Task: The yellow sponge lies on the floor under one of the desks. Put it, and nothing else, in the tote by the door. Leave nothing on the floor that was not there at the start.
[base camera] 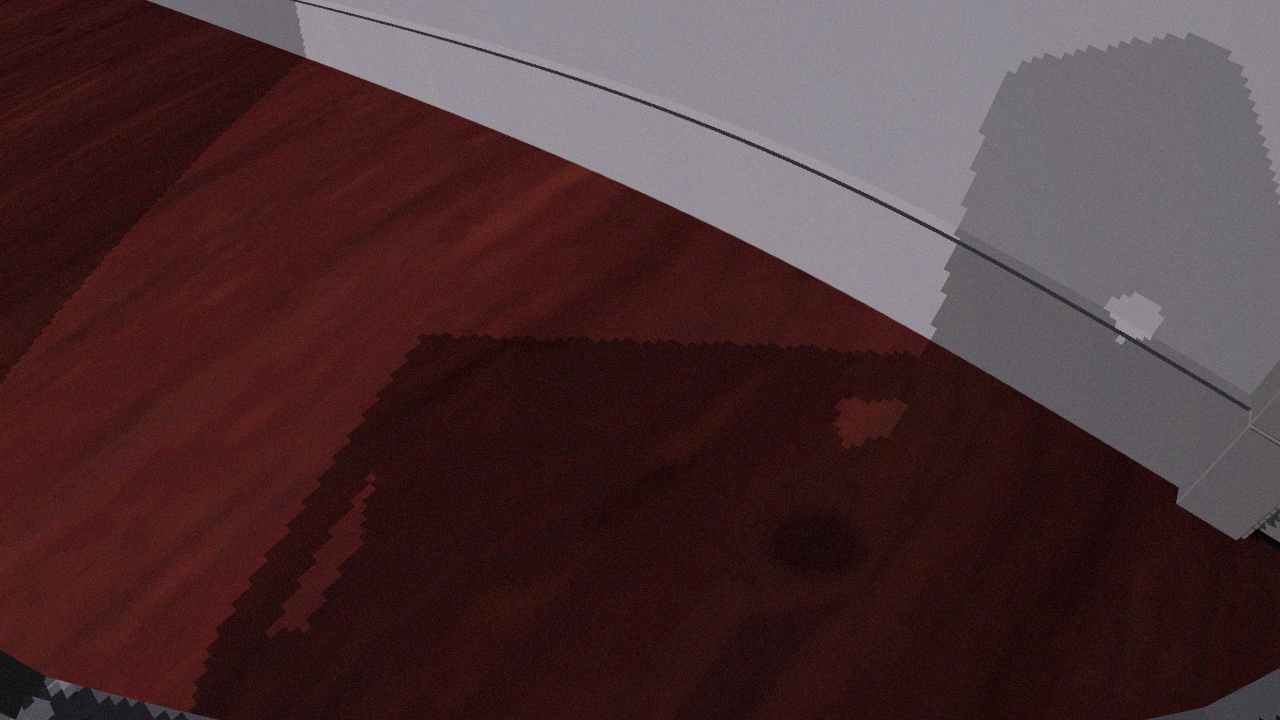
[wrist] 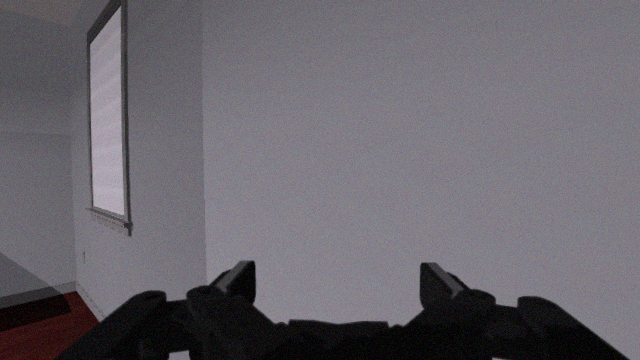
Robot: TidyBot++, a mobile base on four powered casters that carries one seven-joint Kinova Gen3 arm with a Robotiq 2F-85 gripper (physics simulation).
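Places are measured from the arm's base along level axes (x down, y back, z left), in millimetres.
Pixels of known places: gripper, fingertip midpoint: (wrist: 336,280).
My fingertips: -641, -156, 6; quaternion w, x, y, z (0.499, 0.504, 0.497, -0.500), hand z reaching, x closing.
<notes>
Behind a point stands the place of what it marks, as x, y, z.
My gripper (wrist: 336,280) {-641, -156, 6} is open in the wrist view, its two dark fingertips wide apart with a pale wall behind them and no object between them. It is held up in front of the wall, facing it. The yellow sponge, the desks and the tote do not show in the base camera view or in the wrist view.
A pale wall (base camera: 626,53) {278, -653, 14} (wrist: 400,150) {-733, -553, -115} stands close ahead, with a baseboard along the dark red wooden floor (base camera: 223,313) {397, -471, 323} (wrist: 55,340) {396, -1701, 1833}. A wall corner juts out at the right of the base camera view. A window (wrist: 106,115) {-1051, -1718, 1408} is at the left of the wrist view. Shadows fall on floor and wall.
</notes>
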